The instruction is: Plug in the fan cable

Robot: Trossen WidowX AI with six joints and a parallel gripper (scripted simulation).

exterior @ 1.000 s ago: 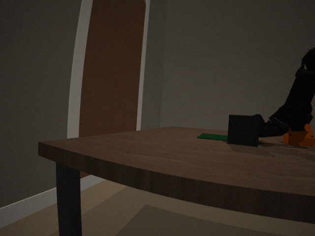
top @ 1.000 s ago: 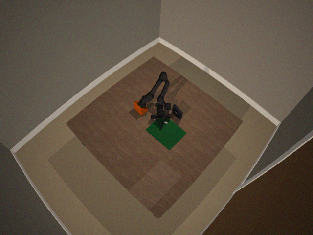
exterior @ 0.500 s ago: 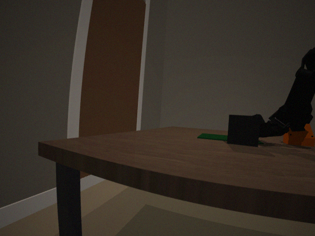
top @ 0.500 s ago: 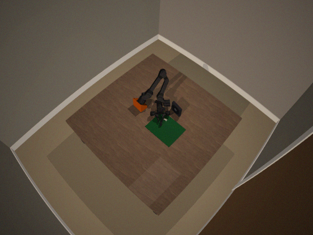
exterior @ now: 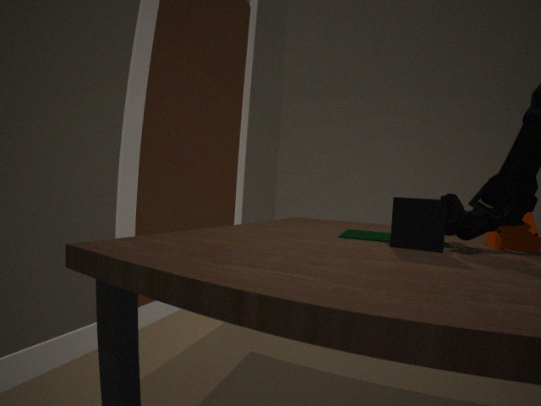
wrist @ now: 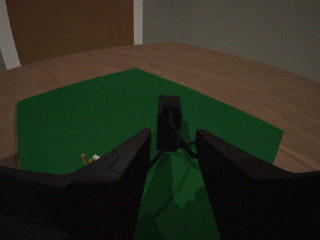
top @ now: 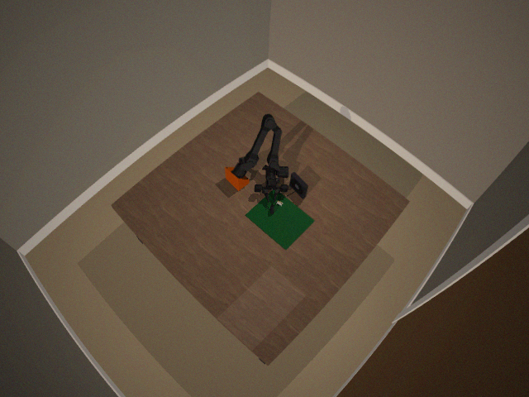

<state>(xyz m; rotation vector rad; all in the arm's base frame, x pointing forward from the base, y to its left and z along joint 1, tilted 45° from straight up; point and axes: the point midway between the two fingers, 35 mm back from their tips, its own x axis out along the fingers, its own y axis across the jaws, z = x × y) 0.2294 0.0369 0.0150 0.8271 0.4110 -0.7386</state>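
Right now the black plug is 2 cm ahead of my gripper tip, 2 cm to the right of it and 2 cm below it. From my gripper tip the other things lie so: green board 9 cm ahead, 3 cm to the right, 5 cm below; black fan 5 cm ahead, 17 cm to the left, 2 cm above; pale part 3 cm ahead, 4 cm to the left, 3 cm below.
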